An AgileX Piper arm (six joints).
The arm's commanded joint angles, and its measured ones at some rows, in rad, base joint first. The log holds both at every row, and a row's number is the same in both.
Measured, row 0:
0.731 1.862 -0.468 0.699 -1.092 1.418
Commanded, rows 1 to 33:
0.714 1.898 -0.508 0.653 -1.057 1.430
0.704 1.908 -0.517 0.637 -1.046 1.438
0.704 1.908 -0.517 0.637 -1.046 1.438
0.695 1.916 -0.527 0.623 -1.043 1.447
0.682 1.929 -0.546 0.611 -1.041 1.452
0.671 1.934 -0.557 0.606 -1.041 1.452
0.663 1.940 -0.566 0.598 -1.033 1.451
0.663 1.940 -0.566 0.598 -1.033 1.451
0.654 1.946 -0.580 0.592 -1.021 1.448
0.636 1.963 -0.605 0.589 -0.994 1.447
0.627 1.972 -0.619 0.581 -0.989 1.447
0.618 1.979 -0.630 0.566 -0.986 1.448
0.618 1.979 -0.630 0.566 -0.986 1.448
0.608 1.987 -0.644 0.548 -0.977 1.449
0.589 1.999 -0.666 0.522 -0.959 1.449
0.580 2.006 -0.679 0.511 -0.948 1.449
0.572 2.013 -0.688 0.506 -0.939 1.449
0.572 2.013 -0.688 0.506 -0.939 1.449
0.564 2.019 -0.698 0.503 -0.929 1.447
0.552 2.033 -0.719 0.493 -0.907 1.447
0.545 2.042 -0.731 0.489 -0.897 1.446
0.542 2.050 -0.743 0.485 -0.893 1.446
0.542 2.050 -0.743 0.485 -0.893 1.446
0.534 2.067 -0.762 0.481 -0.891 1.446
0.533 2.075 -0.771 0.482 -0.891 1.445
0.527 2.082 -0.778 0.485 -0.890 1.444
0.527 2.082 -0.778 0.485 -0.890 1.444
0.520 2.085 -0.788 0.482 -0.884 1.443
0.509 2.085 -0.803 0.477 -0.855 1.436
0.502 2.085 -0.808 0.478 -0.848 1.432
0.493 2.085 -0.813 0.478 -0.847 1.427
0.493 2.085 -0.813 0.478 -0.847 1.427
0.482 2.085 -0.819 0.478 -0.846 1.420
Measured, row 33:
0.500 2.085 -0.802 0.490 -0.856 1.443
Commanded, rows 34 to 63:
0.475 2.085 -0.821 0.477 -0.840 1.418
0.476 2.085 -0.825 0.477 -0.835 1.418
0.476 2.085 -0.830 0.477 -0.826 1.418
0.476 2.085 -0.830 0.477 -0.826 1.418
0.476 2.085 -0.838 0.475 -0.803 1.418
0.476 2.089 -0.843 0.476 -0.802 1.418
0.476 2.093 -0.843 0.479 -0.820 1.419
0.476 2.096 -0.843 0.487 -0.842 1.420
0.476 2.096 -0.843 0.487 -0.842 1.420
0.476 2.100 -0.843 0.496 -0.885 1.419
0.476 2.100 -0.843 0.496 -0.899 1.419
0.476 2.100 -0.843 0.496 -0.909 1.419
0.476 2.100 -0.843 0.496 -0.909 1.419
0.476 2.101 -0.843 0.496 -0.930 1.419
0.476 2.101 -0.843 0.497 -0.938 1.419
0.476 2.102 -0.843 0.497 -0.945 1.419
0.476 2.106 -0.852 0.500 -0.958 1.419
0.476 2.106 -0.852 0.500 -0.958 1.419
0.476 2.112 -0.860 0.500 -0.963 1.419
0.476 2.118 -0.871 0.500 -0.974 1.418
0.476 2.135 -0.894 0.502 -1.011 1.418
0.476 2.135 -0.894 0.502 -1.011 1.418
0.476 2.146 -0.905 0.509 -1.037 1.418
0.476 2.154 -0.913 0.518 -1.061 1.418
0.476 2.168 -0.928 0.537 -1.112 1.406
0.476 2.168 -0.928 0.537 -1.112 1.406
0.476 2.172 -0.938 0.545 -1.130 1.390
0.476 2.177 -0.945 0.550 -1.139 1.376
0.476 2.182 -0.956 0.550 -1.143 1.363
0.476 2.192 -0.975 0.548 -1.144 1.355
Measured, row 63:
0.506 2.187 -0.886 0.552 -0.934 1.393
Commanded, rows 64 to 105:
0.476 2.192 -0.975 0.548 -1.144 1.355
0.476 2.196 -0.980 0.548 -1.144 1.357
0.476 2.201 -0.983 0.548 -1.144 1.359
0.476 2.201 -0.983 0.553 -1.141 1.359
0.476 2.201 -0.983 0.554 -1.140 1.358
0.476 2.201 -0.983 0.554 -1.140 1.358
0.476 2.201 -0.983 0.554 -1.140 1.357
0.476 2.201 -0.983 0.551 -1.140 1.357
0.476 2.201 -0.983 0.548 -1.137 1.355
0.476 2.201 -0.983 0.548 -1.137 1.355
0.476 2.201 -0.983 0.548 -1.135 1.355
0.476 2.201 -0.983 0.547 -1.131 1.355
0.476 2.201 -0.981 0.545 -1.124 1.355
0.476 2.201 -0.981 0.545 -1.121 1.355
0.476 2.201 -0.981 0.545 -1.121 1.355
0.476 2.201 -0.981 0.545 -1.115 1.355
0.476 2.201 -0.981 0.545 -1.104 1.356
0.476 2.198 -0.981 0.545 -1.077 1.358
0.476 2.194 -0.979 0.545 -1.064 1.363
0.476 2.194 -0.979 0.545 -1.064 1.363
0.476 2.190 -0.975 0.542 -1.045 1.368
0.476 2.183 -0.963 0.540 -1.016 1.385
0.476 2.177 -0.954 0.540 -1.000 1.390
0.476 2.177 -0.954 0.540 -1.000 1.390
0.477 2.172 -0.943 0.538 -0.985 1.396
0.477 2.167 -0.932 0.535 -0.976 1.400
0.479 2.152 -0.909 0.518 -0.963 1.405
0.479 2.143 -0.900 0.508 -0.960 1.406
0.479 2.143 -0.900 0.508 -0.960 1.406
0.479 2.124 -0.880 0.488 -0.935 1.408
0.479 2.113 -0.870 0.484 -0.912 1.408
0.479 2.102 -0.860 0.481 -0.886 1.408
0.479 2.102 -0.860 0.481 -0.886 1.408
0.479 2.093 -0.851 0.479 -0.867 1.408
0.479 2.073 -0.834 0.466 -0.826 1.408
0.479 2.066 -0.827 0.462 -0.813 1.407
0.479 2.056 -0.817 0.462 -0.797 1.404
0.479 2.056 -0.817 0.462 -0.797 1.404
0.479 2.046 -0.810 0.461 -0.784 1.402
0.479 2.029 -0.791 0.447 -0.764 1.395
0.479 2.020 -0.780 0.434 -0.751 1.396
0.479 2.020 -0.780 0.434 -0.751 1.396
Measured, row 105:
0.485 2.053 -0.801 0.468 -0.785 1.401
